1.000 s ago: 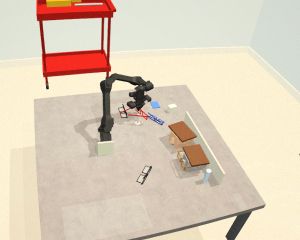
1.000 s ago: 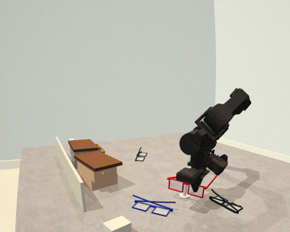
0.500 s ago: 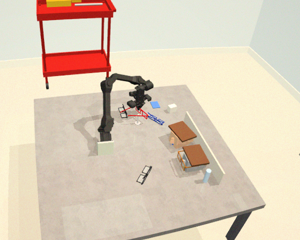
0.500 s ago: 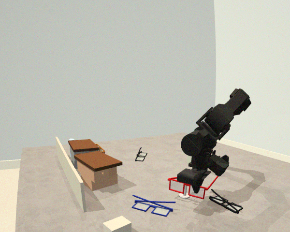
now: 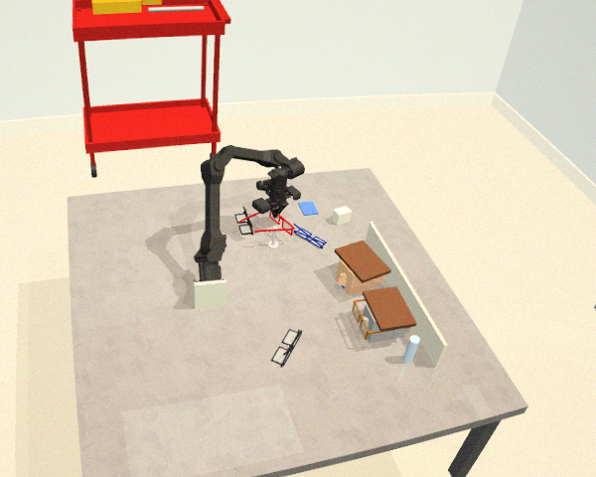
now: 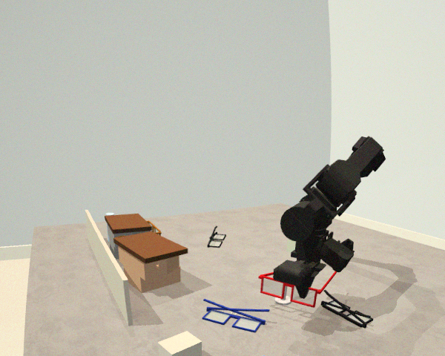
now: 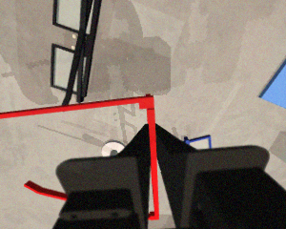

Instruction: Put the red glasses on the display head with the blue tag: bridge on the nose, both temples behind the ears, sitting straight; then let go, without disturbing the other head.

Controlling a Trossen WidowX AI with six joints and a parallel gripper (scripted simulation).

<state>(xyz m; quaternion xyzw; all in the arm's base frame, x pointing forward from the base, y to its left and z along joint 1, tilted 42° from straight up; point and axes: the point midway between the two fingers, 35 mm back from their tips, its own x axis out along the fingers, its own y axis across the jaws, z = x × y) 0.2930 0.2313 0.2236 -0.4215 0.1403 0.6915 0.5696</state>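
Now: gripper tip 90 mm to the left of the white post, 30 mm above it and 20 mm past it. The rest, counted from my gripper tip: blue card 170 mm ahead, 110 mm to the left, 60 mm below; then skin-coloured display head 330 mm to the right, 200 mm ahead; then cream cube 280 mm ahead, 30 mm below, 20 mm to the left.
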